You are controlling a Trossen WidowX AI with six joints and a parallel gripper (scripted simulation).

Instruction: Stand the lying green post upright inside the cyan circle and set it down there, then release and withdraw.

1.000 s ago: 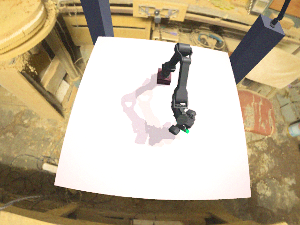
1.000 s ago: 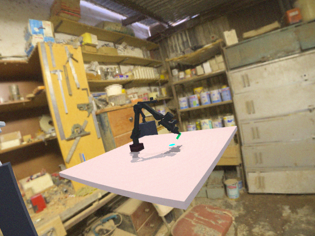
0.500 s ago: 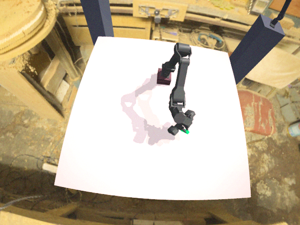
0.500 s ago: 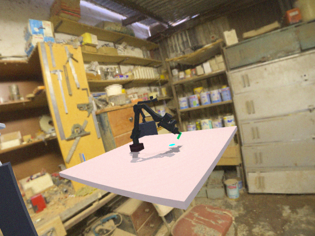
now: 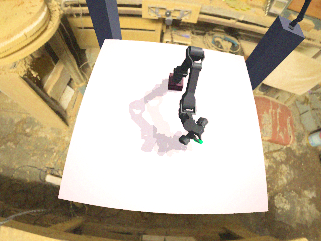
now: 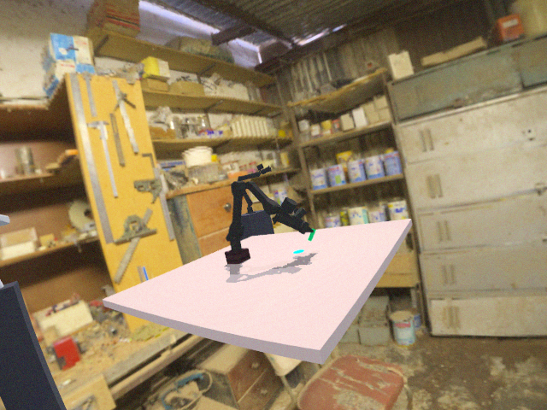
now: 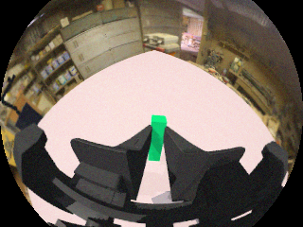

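My gripper tip is now 100 mm past the cyan circle, 100 mm above it and 30 mm to the left of it. From my gripper tip the other things lie so: green post 20 mm below, 10 mm to the right, 10 mm behind.
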